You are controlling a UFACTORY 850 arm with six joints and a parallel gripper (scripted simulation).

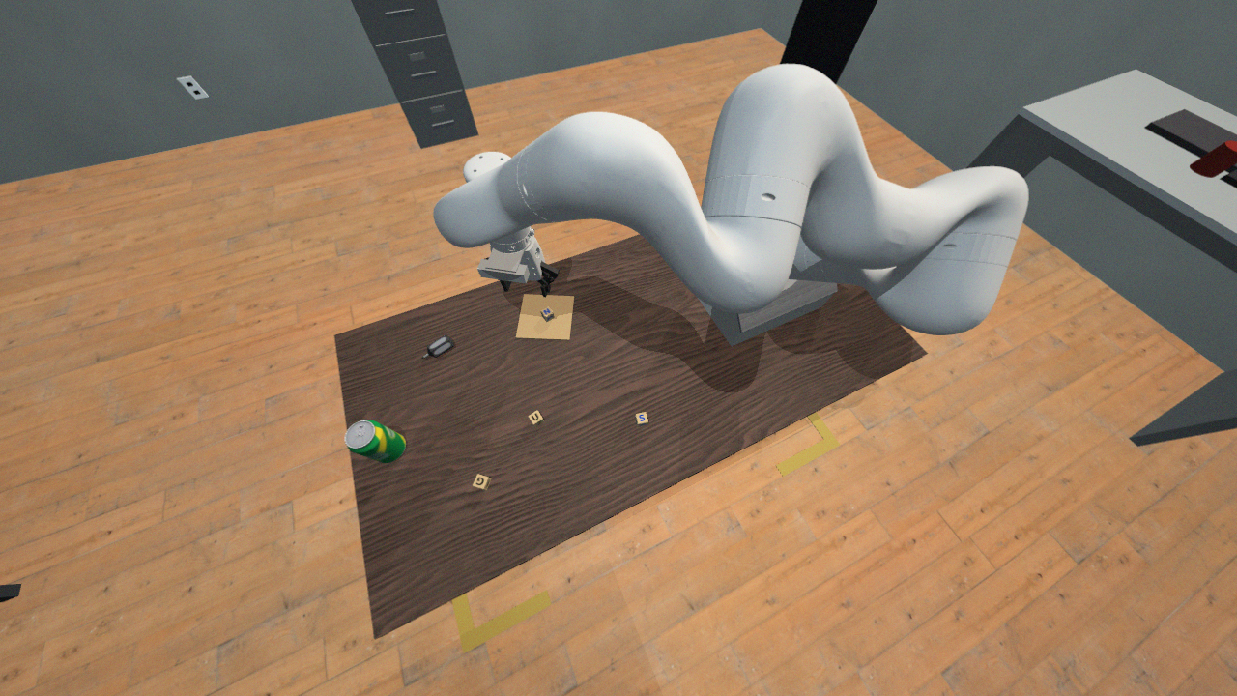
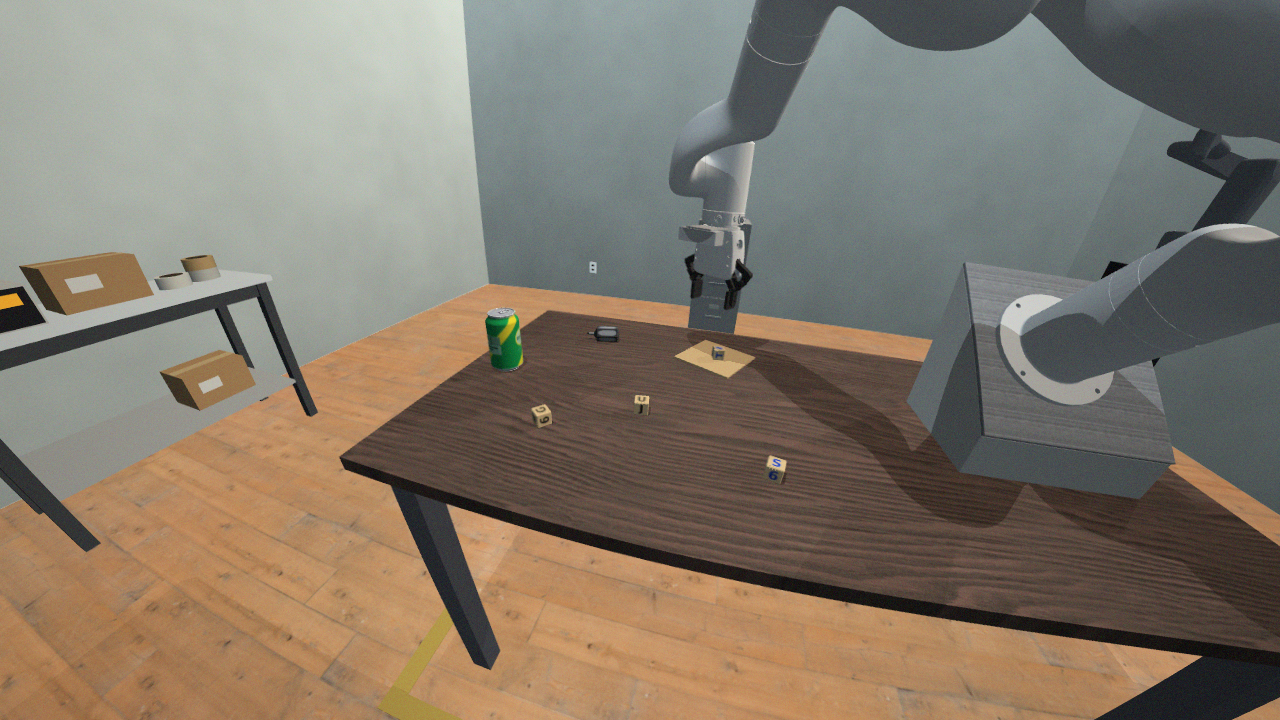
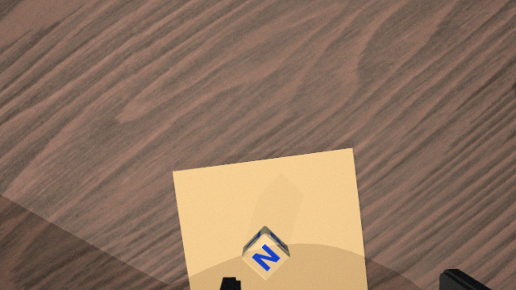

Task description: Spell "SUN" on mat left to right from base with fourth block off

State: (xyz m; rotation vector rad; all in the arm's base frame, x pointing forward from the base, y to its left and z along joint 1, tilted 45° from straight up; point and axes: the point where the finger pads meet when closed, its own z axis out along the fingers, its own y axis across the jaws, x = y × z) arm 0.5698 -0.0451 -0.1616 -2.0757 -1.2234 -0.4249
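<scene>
The s block is 36 cm to the left of my hand, 15 cm behind it and 13 cm below it. The rest, counted from my hand: tan mat: 14 cm below, 3 cm behind; then n block: 12 cm below, 3 cm behind, 1 cm to the left; then dark object: 26 cm ahead, 12 cm below, 1 cm to the left.
</scene>
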